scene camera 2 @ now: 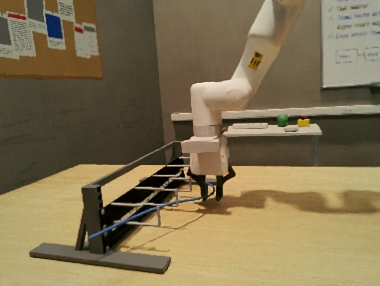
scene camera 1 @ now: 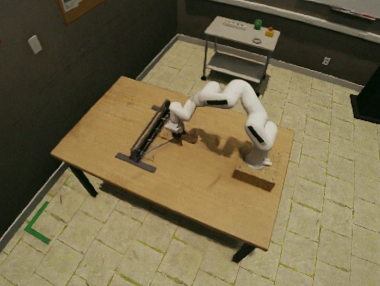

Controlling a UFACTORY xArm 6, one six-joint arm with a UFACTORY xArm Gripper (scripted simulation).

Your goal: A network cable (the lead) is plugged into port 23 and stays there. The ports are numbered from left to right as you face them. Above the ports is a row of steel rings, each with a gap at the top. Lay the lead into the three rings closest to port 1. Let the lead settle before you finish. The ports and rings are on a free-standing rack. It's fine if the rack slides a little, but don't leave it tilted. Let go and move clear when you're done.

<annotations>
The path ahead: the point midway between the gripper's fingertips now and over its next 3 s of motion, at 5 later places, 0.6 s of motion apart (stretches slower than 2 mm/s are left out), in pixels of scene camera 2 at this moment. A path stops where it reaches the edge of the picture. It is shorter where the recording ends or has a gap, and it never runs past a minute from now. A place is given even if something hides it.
My gripper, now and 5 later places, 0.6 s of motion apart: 212,199; 212,195; 211,181; 210,167; 205,164; 190,165
</annotations>
